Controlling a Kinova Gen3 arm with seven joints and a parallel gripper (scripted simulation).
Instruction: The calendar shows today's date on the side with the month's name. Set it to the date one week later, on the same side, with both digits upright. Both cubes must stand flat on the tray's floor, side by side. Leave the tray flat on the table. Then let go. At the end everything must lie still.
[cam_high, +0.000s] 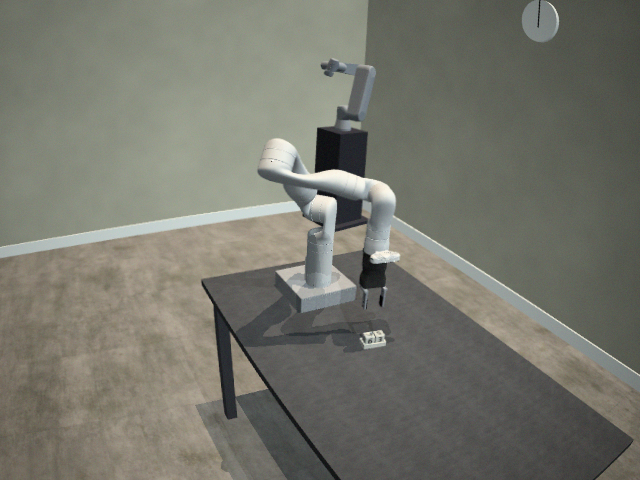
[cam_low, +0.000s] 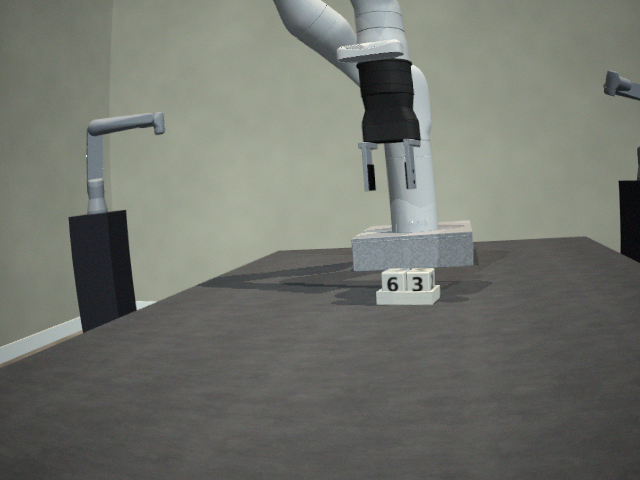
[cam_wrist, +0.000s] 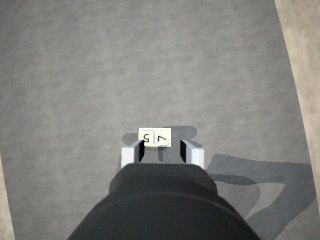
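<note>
The white tray is 10 mm ahead of my hand, 20 mm to the left of it and 160 mm below it.
</note>
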